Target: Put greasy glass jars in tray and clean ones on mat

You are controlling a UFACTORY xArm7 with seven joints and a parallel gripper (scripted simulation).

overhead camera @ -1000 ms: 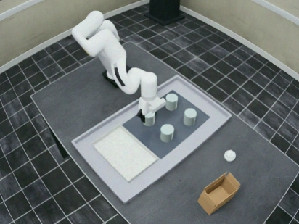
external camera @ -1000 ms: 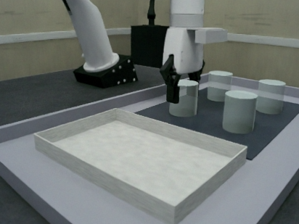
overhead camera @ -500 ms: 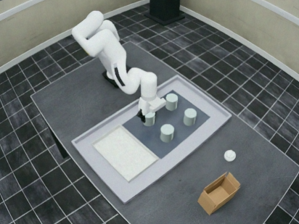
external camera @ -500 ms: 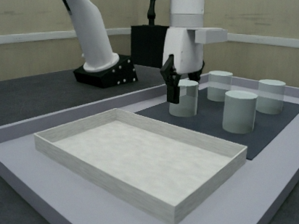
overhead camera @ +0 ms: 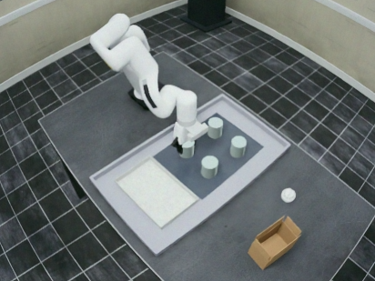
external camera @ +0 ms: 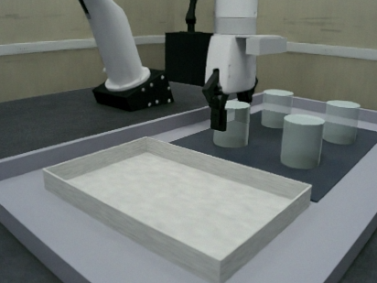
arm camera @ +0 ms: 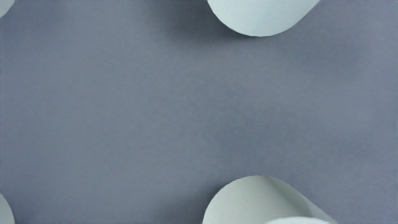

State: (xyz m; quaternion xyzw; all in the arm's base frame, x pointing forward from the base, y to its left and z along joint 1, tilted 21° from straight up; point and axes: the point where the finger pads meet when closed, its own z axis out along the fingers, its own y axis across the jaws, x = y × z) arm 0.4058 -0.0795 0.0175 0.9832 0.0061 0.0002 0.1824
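My hand is 80 mm short of the white tray, 240 mm to the left of it and 40 mm above it. From my hand the other things lie so: dark drying mat: 70 mm ahead, 80 mm to the left, 50 mm below; light grey board: 80 mm ahead, 20 mm to the right, 50 mm below; small white round object: 480 mm ahead, 170 mm to the left, 40 mm below.
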